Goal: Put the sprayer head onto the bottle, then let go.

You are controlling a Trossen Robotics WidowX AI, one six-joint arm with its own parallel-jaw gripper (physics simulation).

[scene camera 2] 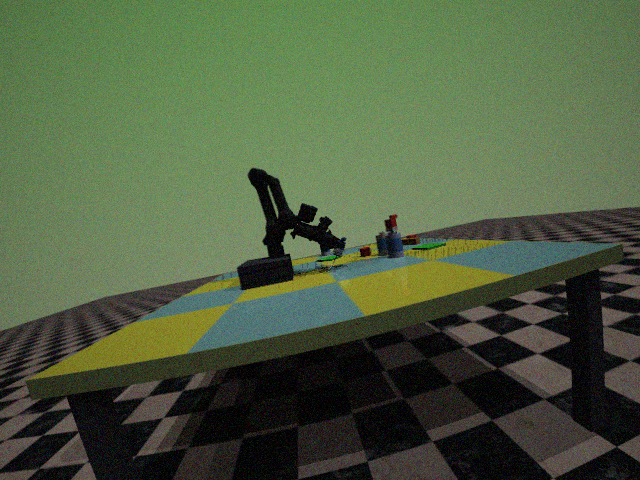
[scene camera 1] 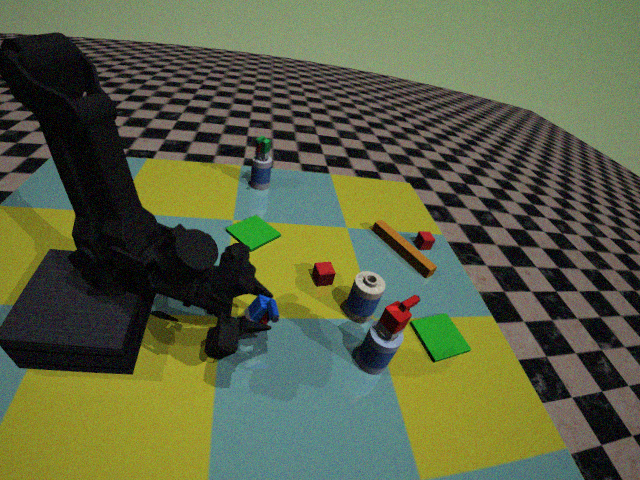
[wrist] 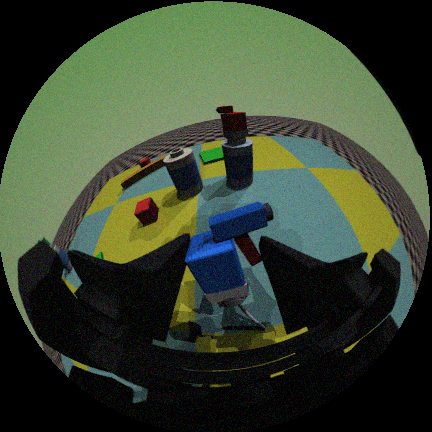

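Scene:
Blue bottle (wrist: 180,163), resting on the table.

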